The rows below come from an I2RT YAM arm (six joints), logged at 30 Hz.
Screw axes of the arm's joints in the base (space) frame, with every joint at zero. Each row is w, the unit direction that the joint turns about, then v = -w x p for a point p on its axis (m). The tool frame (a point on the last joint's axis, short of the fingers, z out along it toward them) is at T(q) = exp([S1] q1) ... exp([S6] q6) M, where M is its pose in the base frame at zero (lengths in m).
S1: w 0 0 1 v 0 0 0
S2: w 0 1 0 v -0.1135 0 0.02
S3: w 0 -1 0 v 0.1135 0 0.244
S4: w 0 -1 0 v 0.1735 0 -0.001
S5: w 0 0 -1 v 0 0.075 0
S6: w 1 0 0 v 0 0.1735 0
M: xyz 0.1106 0 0.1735 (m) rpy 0 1.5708 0 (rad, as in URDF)
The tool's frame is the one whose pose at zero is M.
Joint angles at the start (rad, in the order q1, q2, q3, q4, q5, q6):
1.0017, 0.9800, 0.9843, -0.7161, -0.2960, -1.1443
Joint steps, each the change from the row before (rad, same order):
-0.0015, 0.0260, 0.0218, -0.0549, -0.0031, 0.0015
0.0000, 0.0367, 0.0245, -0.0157, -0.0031, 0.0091
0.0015, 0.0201, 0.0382, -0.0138, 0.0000, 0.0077
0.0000, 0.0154, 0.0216, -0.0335, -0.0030, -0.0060
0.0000, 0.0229, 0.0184, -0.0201, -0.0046, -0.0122
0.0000, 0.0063, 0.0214, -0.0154, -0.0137, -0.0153
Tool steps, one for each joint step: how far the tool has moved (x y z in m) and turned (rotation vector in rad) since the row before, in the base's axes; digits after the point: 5 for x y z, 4 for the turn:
0.00107, 0.00131, -0.00197, -0.0484, 0.0348, -0.0002
0.00361, 0.00581, -0.00007, -0.0212, 0.0235, -0.0039
0.00181, 0.00341, 0.00739, 0.0045, 0.0032, -0.0038
0.00047, 0.00092, 0.00145, -0.0224, 0.0122, 0.0062
0.00183, 0.00315, -0.00005, -0.0200, 0.0076, 0.0117
-0.00018, 0.00059, 0.00453, 0.0041, -0.0019, 0.0200

